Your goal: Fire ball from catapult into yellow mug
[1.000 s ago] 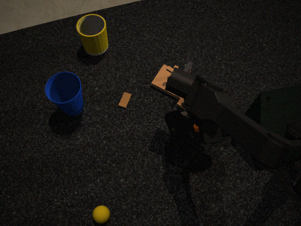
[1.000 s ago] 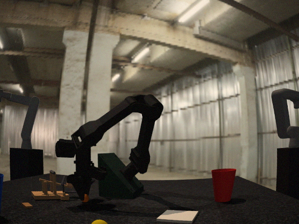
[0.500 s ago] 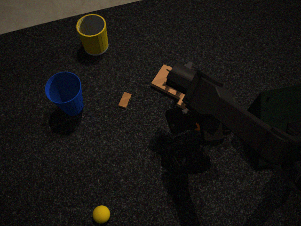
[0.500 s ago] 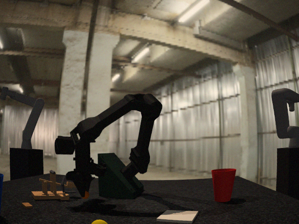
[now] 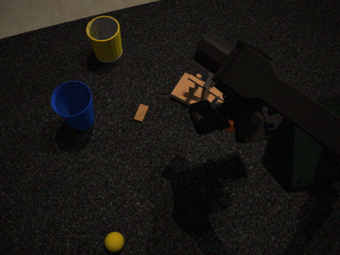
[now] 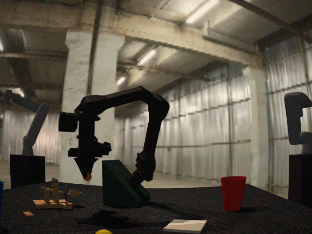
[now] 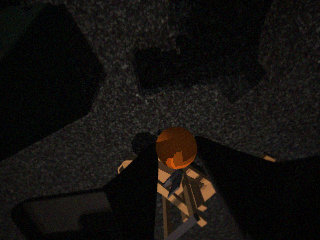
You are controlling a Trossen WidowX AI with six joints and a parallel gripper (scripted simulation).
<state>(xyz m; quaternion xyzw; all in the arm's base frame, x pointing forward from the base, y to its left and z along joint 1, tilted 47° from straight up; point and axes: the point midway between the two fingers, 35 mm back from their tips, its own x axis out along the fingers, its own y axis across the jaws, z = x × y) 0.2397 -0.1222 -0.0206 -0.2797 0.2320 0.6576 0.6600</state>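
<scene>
My gripper tip is now 110 mm to the left of the catapult, 70 mm above it and 10 mm past it. The rest, counted from my gripper tip: small wooden block 180 mm ahead, 140 mm to the right, 120 mm below; then orange ball 10 mm above; then yellow ball 300 mm ahead, 170 mm to the left, 100 mm below.
</scene>
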